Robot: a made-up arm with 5 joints. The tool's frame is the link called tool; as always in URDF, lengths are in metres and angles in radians. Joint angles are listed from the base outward.
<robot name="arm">
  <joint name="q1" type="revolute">
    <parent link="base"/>
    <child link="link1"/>
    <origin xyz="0 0 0.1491" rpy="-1.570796 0 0"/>
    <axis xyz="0 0 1"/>
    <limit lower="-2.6" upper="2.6"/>
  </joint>
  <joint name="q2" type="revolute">
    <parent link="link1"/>
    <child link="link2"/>
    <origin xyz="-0.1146 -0.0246 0.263" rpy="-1.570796 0 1.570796"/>
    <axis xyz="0 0 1"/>
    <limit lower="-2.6" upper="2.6"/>
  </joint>
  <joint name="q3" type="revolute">
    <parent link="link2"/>
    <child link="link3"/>
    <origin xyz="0.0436 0.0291 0.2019" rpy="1.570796 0 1.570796"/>
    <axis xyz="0 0 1"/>
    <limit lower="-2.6" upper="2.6"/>
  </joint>
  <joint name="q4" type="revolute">
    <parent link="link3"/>
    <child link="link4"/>
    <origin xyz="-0.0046 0.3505 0.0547" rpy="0 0 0"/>
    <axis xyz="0 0 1"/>
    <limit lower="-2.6" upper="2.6"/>
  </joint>
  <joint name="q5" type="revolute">
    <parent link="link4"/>
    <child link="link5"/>
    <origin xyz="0.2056 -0.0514 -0.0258" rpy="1.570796 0 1.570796"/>
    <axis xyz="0 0 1"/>
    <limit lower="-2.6" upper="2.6"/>
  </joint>
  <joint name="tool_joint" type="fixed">
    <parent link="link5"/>
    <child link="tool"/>
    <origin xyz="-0.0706 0.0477 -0.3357" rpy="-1.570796 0 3.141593"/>
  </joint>
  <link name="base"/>
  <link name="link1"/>
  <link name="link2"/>
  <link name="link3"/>
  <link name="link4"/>
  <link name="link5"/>
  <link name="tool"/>
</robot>
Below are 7 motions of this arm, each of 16 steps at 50 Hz.
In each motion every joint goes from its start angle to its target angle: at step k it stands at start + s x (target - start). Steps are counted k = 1, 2, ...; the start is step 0. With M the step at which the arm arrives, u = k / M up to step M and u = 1 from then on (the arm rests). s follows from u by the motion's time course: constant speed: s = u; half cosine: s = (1 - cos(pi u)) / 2; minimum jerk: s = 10 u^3 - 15 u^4 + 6 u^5.
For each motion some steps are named. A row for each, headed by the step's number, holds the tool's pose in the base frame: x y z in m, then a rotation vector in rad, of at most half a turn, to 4 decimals.
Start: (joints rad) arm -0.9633 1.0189 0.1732 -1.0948 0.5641
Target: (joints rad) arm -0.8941 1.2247 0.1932 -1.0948 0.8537
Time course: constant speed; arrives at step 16
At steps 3, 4, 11, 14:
3: -0.2286 0.3120 -0.5246 -1.1318 -0.8638 0.6724
4: -0.2312 0.3105 -0.5235 -1.1361 -0.8679 0.6798
11: -0.2496 0.3004 -0.5157 -1.1651 -0.8952 0.7364
14: -0.2578 0.2959 -0.5122 -1.1769 -0.9059 0.7630

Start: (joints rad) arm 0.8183 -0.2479 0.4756 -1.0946 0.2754
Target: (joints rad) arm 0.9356 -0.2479 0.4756 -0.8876 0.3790
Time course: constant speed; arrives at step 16
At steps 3, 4, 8, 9, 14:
3: -0.3854 0.5944 0.5909 0.5179 0.4556 0.3603
4: -0.3802 0.5938 0.5921 0.5137 0.4587 0.3457
8: -0.3596 0.5912 0.5965 0.4948 0.4709 0.2881
9: -0.3544 0.5905 0.5975 0.4897 0.4740 0.2739
14: -0.3291 0.5863 0.6016 0.4611 0.4890 0.2042

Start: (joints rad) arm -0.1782 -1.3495 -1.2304 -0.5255 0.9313
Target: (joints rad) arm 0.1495 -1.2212 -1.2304 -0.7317 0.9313
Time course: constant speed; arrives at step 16
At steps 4, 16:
4: -0.5695 0.2406 -0.1455 1.6811 -1.8531 1.1647
16: -0.6402 0.2068 -0.0164 1.7074 -1.6812 1.1492

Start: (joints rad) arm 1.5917 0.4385 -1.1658 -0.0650 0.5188
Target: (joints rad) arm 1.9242 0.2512 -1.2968 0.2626 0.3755
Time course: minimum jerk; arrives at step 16
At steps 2, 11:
2: 0.0418 0.0686 0.6830 0.9262 1.1891 0.9892
11: 0.1277 0.0634 0.6045 0.9447 1.4524 0.7570

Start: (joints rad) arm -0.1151 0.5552 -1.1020 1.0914 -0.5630
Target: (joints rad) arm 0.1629 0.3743 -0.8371 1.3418 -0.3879
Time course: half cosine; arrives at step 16
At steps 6, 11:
6: -0.3954 0.0075 0.1323 -0.4454 0.4317 -0.2748
11: -0.4010 0.0068 0.1684 -0.3441 0.4331 -0.4493

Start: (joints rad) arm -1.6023 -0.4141 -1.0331 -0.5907 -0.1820
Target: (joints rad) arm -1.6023 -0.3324 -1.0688 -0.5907 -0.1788
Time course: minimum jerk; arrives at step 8
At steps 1, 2, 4, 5, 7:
1: 0.2058 0.1119 -0.4804 -1.1676 -1.3871 1.3970
2: 0.2051 0.1095 -0.4799 -1.1742 -1.3812 1.3938
4: 0.2014 0.0987 -0.4772 -1.2034 -1.3540 1.3797
5: 0.1992 0.0926 -0.4757 -1.2196 -1.3384 1.3717
7: 0.1963 0.0856 -0.4739 -1.2381 -1.3201 1.3625

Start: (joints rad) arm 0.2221 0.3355 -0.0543 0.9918 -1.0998
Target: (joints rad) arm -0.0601 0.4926 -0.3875 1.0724 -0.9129
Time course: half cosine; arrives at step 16
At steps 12, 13, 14, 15, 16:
12: -0.5201 0.1207 0.0594 -0.0729 0.6968 -0.8529
13: -0.5165 0.1148 0.0543 -0.0871 0.6706 -0.8422
14: -0.5137 0.1105 0.0507 -0.0976 0.6513 -0.8343
15: -0.5119 0.1079 0.0485 -0.1041 0.6393 -0.8295
16: -0.5113 0.1070 0.0477 -0.1063 0.6353 -0.8279

